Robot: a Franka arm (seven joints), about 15 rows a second.
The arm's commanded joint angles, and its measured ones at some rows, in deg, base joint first. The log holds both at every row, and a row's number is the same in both.
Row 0, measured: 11.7, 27.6, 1.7, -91.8, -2.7, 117.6, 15.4
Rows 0 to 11, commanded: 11.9, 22.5, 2.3, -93.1, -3.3, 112.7, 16.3; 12.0, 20.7, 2.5, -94.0, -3.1, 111.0, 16.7; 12.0, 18.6, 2.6, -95.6, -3.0, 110.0, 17.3; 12.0, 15.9, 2.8, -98.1, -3.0, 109.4, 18.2; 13.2, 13.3, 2.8, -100.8, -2.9, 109.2, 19.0; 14.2, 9.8, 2.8, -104.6, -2.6, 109.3, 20.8; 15.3, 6.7, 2.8, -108.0, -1.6, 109.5, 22.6; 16.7, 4.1, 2.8, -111.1, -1.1, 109.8, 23.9; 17.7, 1.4, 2.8, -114.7, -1.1, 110.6, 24.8; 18.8, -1.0, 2.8, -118.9, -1.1, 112.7, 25.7; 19.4, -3.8, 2.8, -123.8, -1.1, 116.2, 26.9; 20.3, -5.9, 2.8, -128.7, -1.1, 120.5, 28.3
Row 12, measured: 19.5, 1.4, 2.8, -115.9, -1.7, 112.3, 26.1
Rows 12 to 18, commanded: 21.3, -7.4, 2.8, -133.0, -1.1, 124.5, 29.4; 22.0, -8.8, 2.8, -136.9, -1.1, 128.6, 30.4; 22.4, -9.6, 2.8, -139.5, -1.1, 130.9, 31.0; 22.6, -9.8, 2.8, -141.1, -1.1, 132.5, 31.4; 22.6, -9.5, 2.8, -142.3, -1.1, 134.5, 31.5; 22.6, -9.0, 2.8, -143.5, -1.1, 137.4, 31.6; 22.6, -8.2, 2.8, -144.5, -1.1, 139.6, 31.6
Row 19, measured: 22.7, -7.4, 2.9, -141.3, -1.6, 135.3, 30.9
